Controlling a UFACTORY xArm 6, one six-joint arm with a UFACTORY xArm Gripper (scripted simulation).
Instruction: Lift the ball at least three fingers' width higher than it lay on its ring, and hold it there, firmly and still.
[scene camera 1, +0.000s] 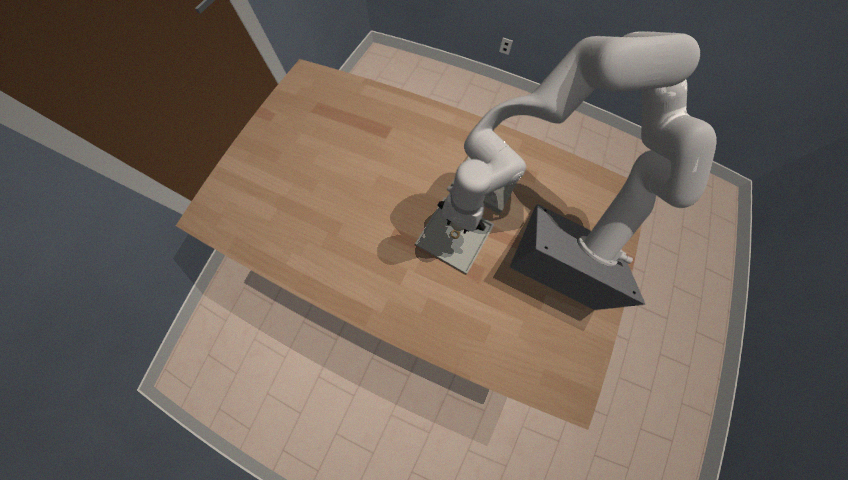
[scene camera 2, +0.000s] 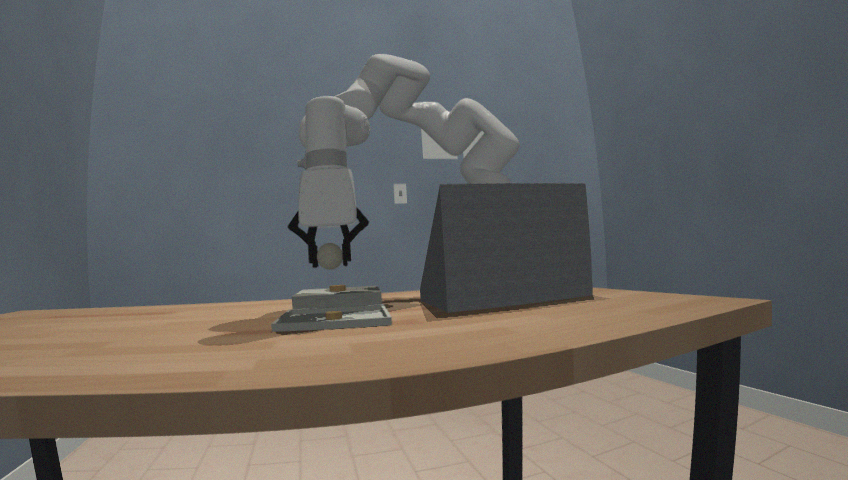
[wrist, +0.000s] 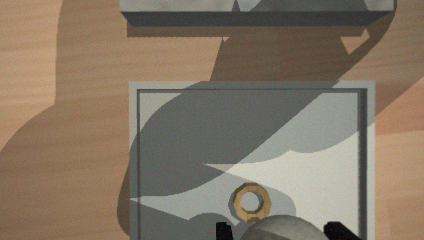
Observation:
I see my gripper (scene camera 2: 330, 266).
My gripper also shows in scene camera 1 (scene camera 1: 458, 225).

